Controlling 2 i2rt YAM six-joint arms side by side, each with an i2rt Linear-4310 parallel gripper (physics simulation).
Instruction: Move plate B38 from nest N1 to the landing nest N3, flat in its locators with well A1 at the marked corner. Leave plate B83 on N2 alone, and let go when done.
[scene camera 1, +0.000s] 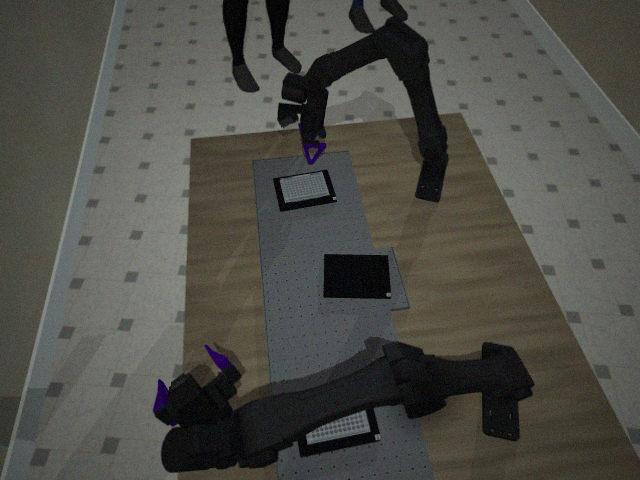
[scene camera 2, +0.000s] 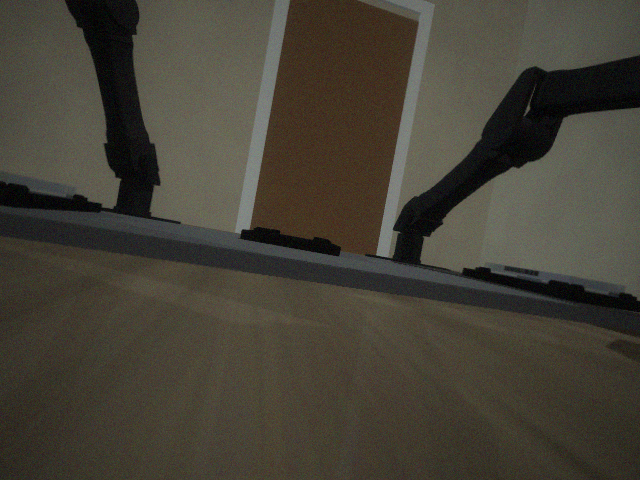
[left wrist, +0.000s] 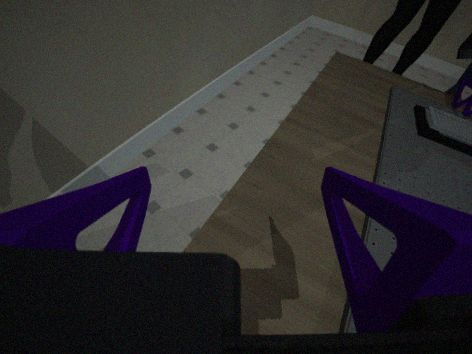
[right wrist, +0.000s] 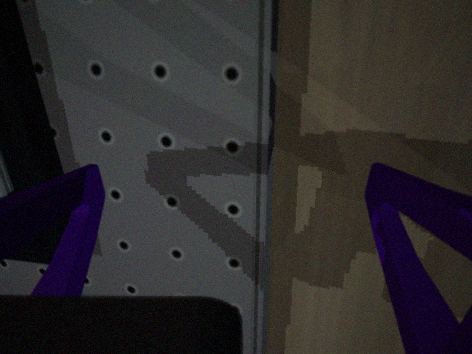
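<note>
A pale well plate (scene camera 1: 305, 187) (scene camera 2: 41, 184) (left wrist: 450, 122) appears to lie flat in the far black nest (scene camera 1: 281, 205) (scene camera 2: 51, 200) (left wrist: 425, 127) (right wrist: 25, 100); its exact locator fit is unclear. Another plate (scene camera 1: 341, 427) (scene camera 2: 578, 281) sits in the near nest (scene camera 1: 336, 445) (scene camera 2: 558, 290), partly hidden by the left arm. The middle nest (scene camera 1: 356, 276) (scene camera 2: 289, 241) is empty. Plate labels and well A1 are unreadable. My right gripper (scene camera 1: 307, 145) (right wrist: 235, 178) is open and empty above the board's far edge, beyond the far nest. My left gripper (scene camera 1: 183, 364) (left wrist: 236, 176) is open and empty at the table's left side.
A perforated grey board (scene camera 1: 297, 289) (scene camera 2: 361, 276) (right wrist: 200, 100) carries the nests on the wooden table (scene camera 1: 222, 248) (scene camera 2: 258, 372). The left arm (scene camera 1: 330, 390) reaches low across the near nest. The right arm (scene camera 1: 356, 56) arches past the table's far edge. People's legs (scene camera 1: 235, 41) stand beyond it.
</note>
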